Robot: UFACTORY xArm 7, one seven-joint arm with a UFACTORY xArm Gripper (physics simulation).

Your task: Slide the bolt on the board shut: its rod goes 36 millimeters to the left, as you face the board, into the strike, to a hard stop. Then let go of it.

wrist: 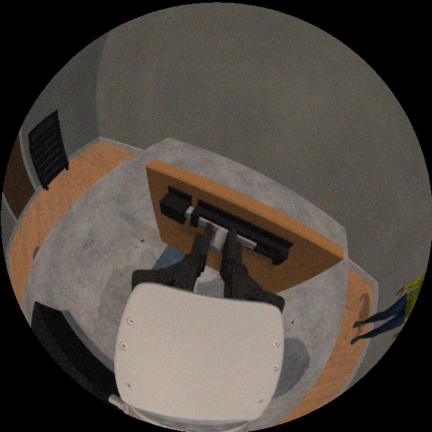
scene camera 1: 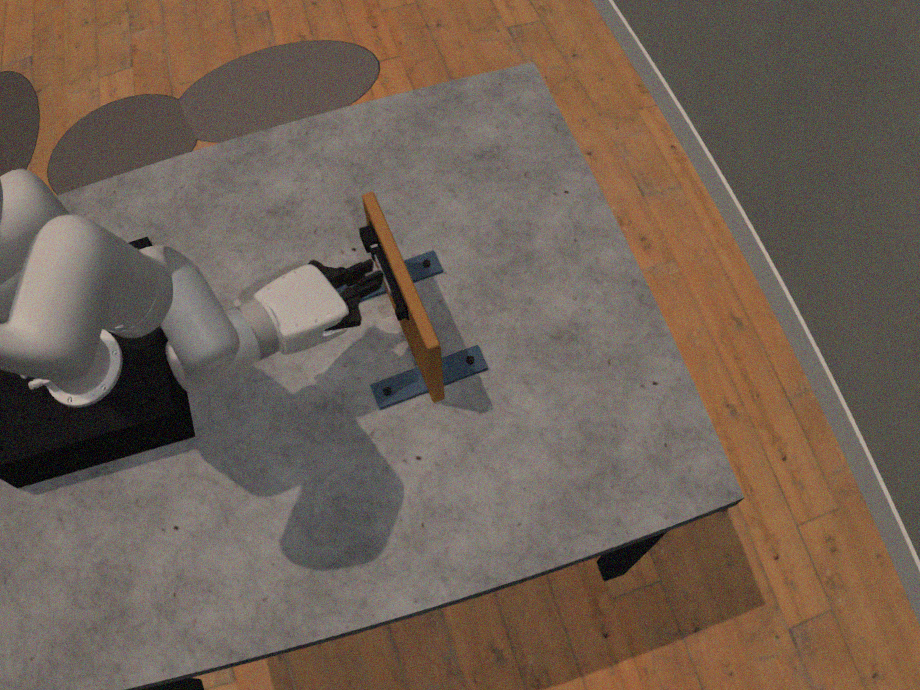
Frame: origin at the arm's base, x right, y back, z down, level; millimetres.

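Seen in the pictures: gripper, fingertip midpoint: (scene camera 1: pixel 376 272).
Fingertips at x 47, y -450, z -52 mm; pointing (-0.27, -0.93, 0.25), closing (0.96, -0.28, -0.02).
Note:
Offsets run from my fingertips to a thing's top centre. "spot": to the spot under its first point. Level surfaces: height alone.
The orange board {dz -34, dx +20, dy -27 mm} (scene camera 1: pixel 425 326) (wrist: pixel 310 260) stands upright, with the bolt on the face towards my arm. In the wrist view, the light grey rod (wrist: pixel 247 243) lies along the black guide (wrist: pixel 272 246), and its left end shows in the gap beside the black strike {spot: dz -9, dx -52, dy -5 mm} (scene camera 1: pixel 367 238) (wrist: pixel 174 206). Whether its tip is inside the strike cannot be made out. My gripper (scene camera 1: pixel 376 273) (wrist: pixel 218 235) is at the board, shut on the bolt's grey knob (wrist: pixel 218 240), with one finger on each side. The fingers hide part of the rod.
Blue feet {spot: dz +137, dx +111, dy -92 mm} (scene camera 1: pixel 469 361) (wrist: pixel 169 257) carry the board on the grey table {dz +149 mm} (scene camera 1: pixel 557 445) (wrist: pixel 95 240). The black arm base (scene camera 1: pixel 133 423) (wrist: pixel 70 340) is behind the gripper. A person (wrist: pixel 390 317) and a black slatted object (wrist: pixel 48 150) show beyond the table in the wrist view.

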